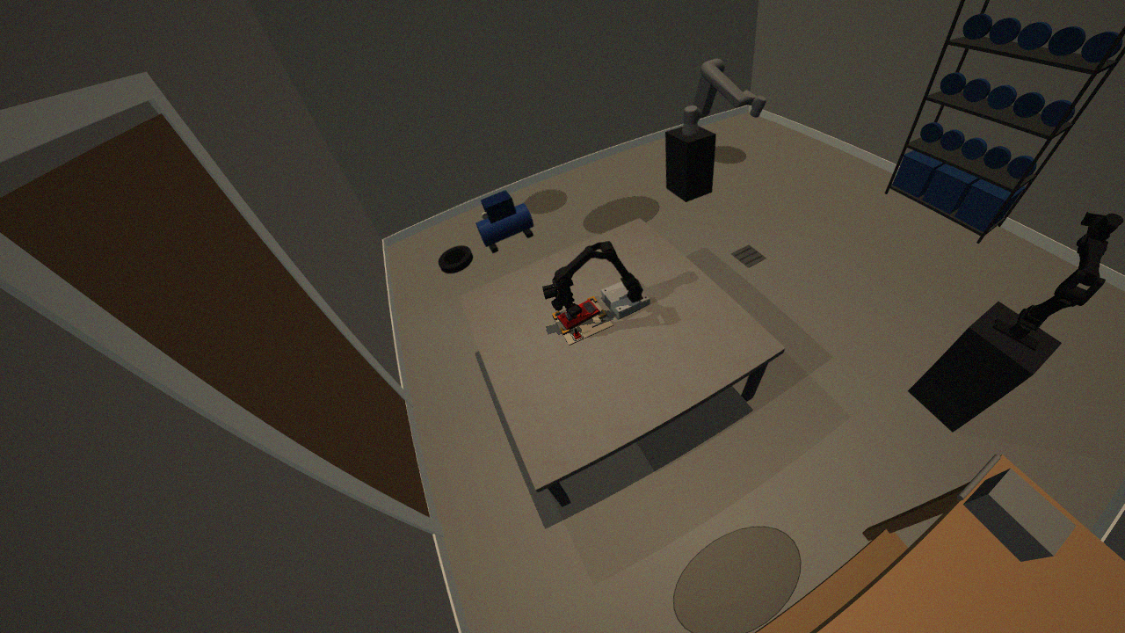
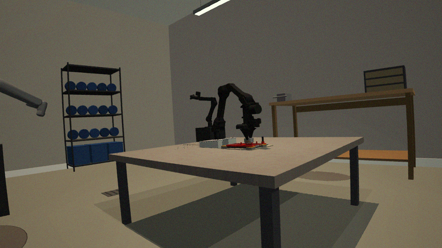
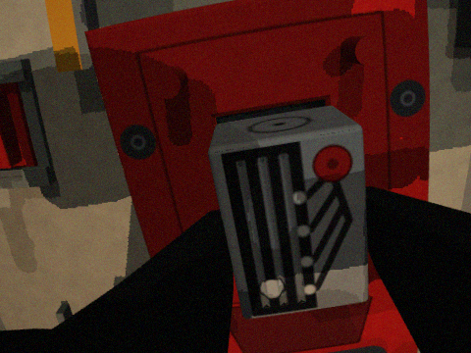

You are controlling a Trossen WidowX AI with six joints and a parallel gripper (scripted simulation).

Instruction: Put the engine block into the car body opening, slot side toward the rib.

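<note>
Now: gripper tip 10 mm above the grey engine block.
</note>
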